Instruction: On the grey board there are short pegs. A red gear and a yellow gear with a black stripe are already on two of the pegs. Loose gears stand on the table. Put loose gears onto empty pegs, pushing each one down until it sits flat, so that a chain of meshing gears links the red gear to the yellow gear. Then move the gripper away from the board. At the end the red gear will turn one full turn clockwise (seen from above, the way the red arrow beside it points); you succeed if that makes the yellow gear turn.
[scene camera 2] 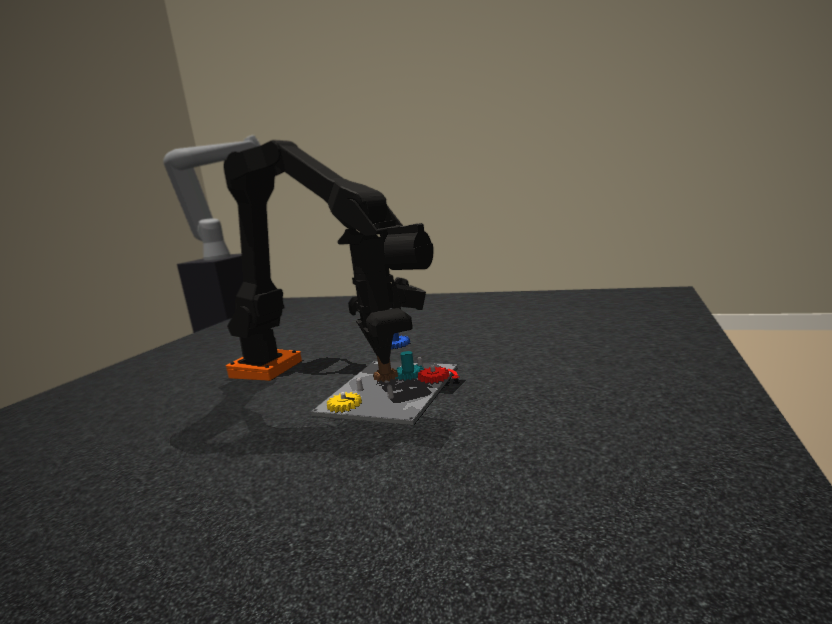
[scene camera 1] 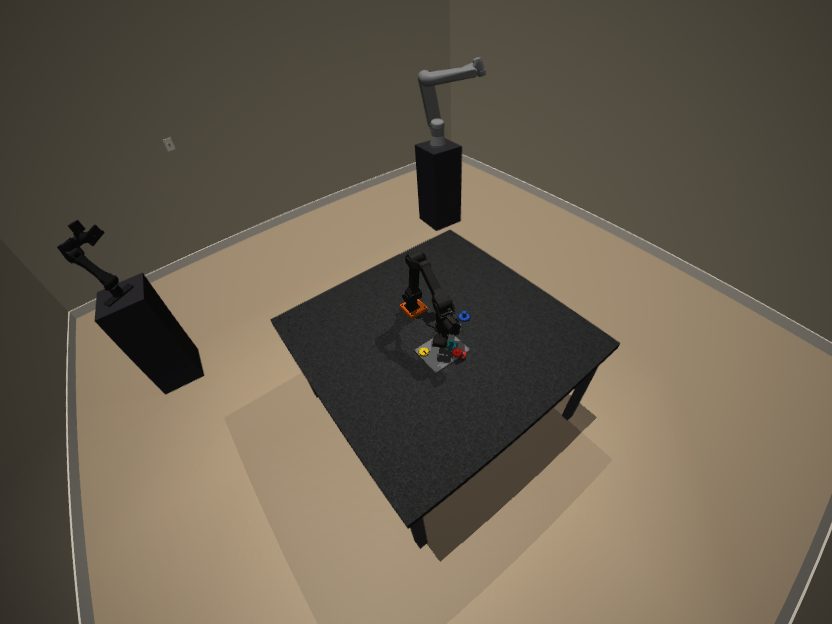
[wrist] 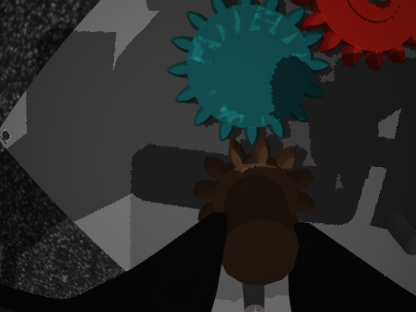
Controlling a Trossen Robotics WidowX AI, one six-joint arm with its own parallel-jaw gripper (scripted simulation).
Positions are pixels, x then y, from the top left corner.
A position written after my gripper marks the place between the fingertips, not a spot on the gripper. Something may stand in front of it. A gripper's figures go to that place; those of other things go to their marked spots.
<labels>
My gripper point(wrist: 258, 232): 10 cm from the lens. A brown gear point(wrist: 260, 195) is 10 cm from the lens.
</labels>
